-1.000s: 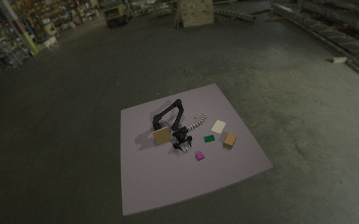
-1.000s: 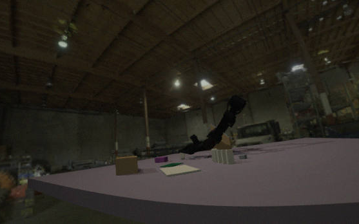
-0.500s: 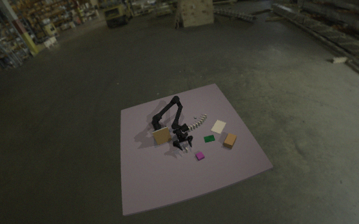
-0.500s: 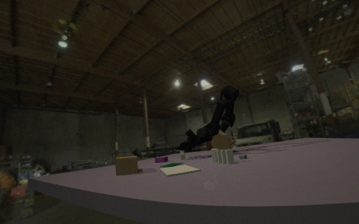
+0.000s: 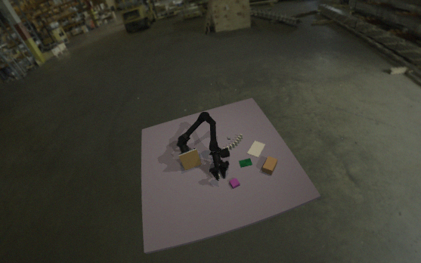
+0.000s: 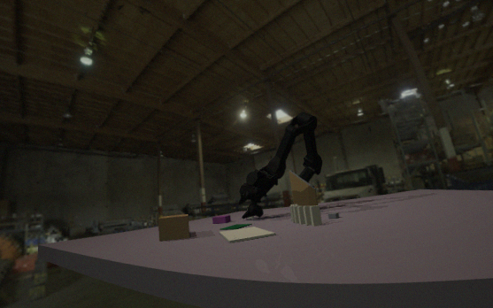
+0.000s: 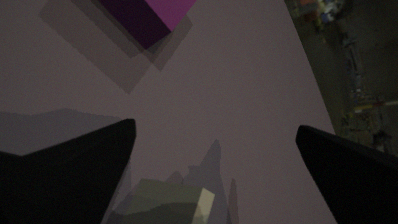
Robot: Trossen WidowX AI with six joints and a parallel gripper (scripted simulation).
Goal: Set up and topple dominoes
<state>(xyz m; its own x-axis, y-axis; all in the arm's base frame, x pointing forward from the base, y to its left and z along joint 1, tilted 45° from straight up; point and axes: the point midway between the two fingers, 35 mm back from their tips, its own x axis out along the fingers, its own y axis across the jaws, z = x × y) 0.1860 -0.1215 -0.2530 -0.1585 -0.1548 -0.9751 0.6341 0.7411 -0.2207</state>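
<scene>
My gripper tip is 80 mm short of the magenta block, 60 mm to the left of it and 30 mm above it. Also, from my gripper tip: orange box (390 mm ahead, 50 mm to the right, 10 mm below); then cream flat tile (400 mm ahead, 160 mm to the left, 40 mm below); then green flat tile (240 mm ahead, 80 mm to the left, 40 mm below).
</scene>
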